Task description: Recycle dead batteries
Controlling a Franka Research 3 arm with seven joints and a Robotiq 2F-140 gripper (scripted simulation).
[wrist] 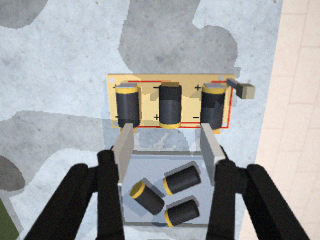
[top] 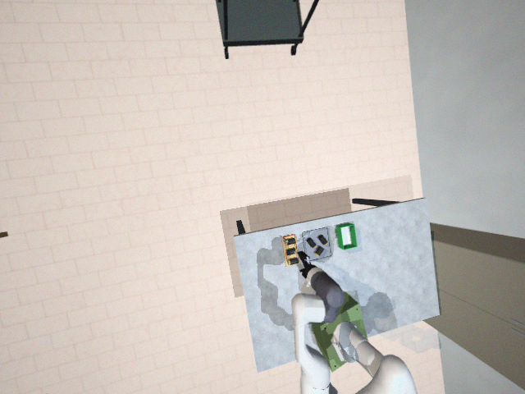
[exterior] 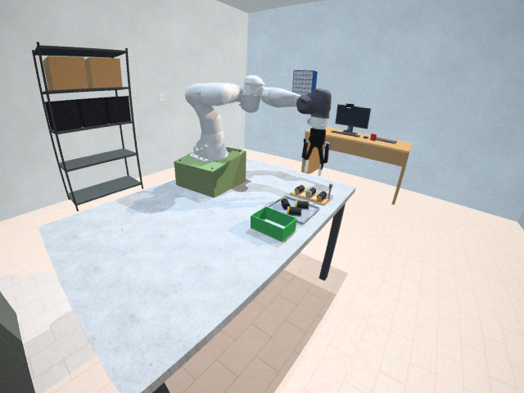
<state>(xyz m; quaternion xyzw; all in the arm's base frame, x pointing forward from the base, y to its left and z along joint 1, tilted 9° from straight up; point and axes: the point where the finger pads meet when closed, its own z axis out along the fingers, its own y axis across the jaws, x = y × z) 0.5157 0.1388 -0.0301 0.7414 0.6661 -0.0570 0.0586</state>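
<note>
Now: hand 18 cm to the left of the grey tray, 16 cm above it and 2 cm past it. Round my hand: green recycling box (39 cm to the right, 14 cm below, 2 cm behind); post (12 cm below, 10 cm ahead, 3 cm to the left).
</note>
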